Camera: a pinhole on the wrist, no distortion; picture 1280 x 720 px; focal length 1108.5 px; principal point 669.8 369.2 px. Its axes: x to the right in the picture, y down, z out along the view. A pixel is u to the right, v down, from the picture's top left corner.
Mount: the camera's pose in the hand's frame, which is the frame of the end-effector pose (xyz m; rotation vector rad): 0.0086 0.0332 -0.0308 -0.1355 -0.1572 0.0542
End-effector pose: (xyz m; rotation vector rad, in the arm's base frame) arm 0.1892 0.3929 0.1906 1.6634 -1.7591 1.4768
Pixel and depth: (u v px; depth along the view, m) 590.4 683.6 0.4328
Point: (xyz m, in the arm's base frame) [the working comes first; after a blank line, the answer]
In the camera's frame: -0.0310 0.1228 0.4328

0.1871 0.1045 -0.1371
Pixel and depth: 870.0 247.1 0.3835
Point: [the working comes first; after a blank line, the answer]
In the camera's frame: 0.0693 -0.0422 0.3835

0.2925 0.0825 0.0305
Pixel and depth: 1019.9 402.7 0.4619
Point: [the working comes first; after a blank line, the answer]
In the camera's frame: 0.1459 0.0140 0.4619

0.2471 -0.0305 0.0117
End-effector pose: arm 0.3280 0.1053 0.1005 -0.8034 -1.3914 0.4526
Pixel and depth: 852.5 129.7 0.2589
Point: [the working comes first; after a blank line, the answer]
In the camera's frame: 0.0427 -0.0559 0.2589

0.1019 0.1778 0.0940
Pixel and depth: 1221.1 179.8 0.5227
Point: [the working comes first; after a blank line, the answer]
In the camera's frame: 0.2600 -0.0893 0.5227

-0.1562 0.3796 0.1968
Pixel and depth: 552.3 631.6 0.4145
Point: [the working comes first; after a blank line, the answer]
In the camera's frame: -0.0439 0.0981 0.4145

-0.0023 0.2330 -0.1098
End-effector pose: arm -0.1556 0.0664 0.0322 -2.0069 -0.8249 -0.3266
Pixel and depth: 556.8 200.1 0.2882
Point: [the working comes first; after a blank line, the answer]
In the camera's frame: -0.0294 -0.0440 0.2882

-0.2092 0.2401 -0.1567
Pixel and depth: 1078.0 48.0 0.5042
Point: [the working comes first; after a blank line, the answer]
In the camera's frame: 0.1857 -0.1461 0.5042

-0.1367 0.5532 -0.1650
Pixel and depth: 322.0 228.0 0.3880
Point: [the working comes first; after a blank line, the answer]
In the camera's frame: -0.1217 -0.0494 0.3880

-0.2948 0.2644 -0.2597
